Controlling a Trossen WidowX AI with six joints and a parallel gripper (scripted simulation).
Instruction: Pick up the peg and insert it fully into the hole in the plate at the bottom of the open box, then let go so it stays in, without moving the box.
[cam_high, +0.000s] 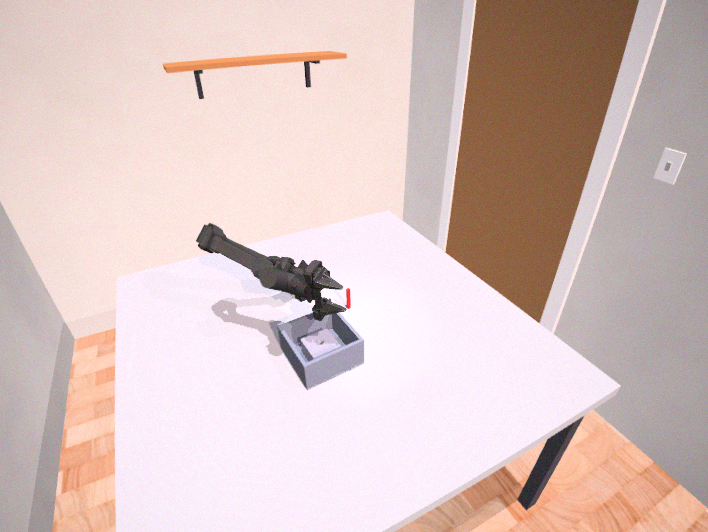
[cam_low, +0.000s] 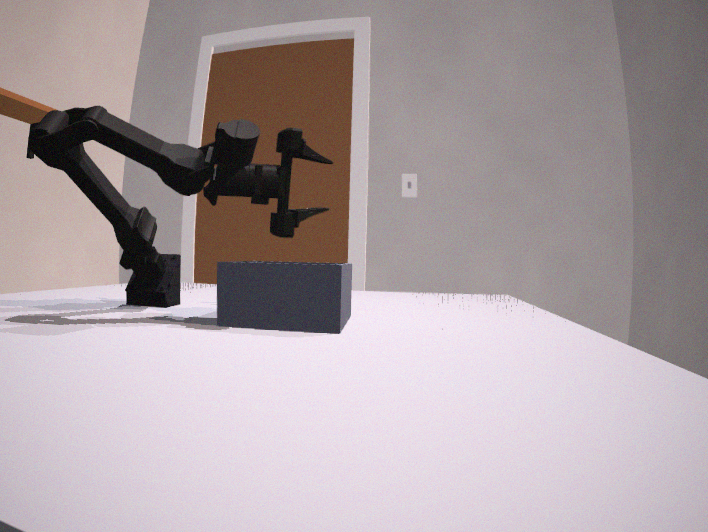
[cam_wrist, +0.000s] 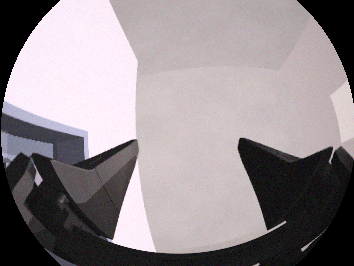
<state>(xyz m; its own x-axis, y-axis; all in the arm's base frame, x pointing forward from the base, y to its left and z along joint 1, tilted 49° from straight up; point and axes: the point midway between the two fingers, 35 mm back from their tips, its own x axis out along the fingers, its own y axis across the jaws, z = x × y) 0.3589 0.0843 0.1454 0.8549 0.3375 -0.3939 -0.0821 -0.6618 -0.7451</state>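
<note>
My gripper is now 18 cm past the red peg, 15 cm to the right of it and 20 cm above it. From my hand the other things lie so: pale plate 3 cm behind, 4 cm to the right, 19 cm below; then grey box 3 cm behind, 4 cm to the right, 21 cm below.
</note>
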